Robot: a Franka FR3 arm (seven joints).
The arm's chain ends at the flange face. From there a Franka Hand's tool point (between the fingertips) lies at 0.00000 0.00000 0.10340 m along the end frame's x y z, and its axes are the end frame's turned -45 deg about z.
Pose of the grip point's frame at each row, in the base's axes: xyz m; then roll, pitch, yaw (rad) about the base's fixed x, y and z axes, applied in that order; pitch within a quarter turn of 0, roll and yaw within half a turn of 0:
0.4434, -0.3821, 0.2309, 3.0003, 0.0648, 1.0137
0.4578, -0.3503, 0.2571, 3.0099, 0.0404, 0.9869
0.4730, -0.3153, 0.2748, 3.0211, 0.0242, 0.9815
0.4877, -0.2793, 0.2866, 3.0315, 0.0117, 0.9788
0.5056, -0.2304, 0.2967, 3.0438, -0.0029, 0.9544
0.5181, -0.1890, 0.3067, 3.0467, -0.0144, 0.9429
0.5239, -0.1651, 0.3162, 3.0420, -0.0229, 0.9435
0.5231, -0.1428, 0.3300, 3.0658, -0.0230, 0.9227
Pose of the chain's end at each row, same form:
0.4345, -0.3688, 0.3331, 2.9957, -0.0536, 0.2368
0.4488, -0.3394, 0.3595, 3.0197, -0.0643, 0.2081
0.4640, -0.3063, 0.3774, 3.0391, -0.0679, 0.2010
0.4789, -0.2720, 0.3894, 3.0553, -0.0695, 0.1970
0.4972, -0.2248, 0.3996, 3.0744, -0.0712, 0.1713
0.5093, -0.1844, 0.4096, 3.0846, -0.0773, 0.1590
0.5142, -0.1610, 0.4191, 3.0873, -0.0866, 0.1593
0.5154, -0.1400, 0.4331, 3.1042, -0.0698, 0.1377

